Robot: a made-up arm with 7 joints.
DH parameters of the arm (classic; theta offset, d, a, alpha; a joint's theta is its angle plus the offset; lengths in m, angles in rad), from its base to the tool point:
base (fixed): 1.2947 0 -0.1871 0
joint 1: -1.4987 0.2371 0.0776 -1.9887
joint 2: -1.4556 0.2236 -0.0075 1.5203
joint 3: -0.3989 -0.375 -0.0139 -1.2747
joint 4: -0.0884 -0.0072 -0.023 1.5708
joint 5: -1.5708 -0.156 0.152 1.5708
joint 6: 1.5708 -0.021 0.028 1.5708
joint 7: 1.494 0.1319 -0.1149 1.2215
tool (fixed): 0.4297 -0.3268 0 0
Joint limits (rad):
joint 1: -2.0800..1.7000
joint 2: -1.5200..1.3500
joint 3: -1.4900..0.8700
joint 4: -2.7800..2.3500
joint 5: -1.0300..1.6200
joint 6: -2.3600..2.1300
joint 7: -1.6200..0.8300
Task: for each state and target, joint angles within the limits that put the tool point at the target. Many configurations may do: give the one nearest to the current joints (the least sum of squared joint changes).
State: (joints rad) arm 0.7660 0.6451 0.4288 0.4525 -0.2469 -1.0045 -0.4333
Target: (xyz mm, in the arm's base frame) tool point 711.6 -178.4 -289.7
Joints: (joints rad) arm 0.1889 0.3857 0.3297 0.1846 -0.2318 -0.2848 -0.2959
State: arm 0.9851 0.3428 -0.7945 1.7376 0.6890 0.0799 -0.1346
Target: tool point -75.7 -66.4 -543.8
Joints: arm 0.9964 0.7070 -0.4152 1.8234 0.5407 0.2562 -0.3173
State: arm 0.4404 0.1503 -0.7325 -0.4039 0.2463 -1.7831 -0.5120
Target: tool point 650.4 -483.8 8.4
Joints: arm -0.4319 0.2200 -0.7699 -0.5156 0.3807 -1.2373 -0.7941
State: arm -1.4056 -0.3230 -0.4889 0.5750 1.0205 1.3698 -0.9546
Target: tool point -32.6 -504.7 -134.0
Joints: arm -1.1054 -0.1528 -0.2348 1.3750 0.1923 1.5336 -1.6200
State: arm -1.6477 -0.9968 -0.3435 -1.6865 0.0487 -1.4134 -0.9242
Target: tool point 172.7 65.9 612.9
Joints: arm -0.9824 -1.5200 -0.1611 -1.7953 -0.0728 -1.1585 -0.8359
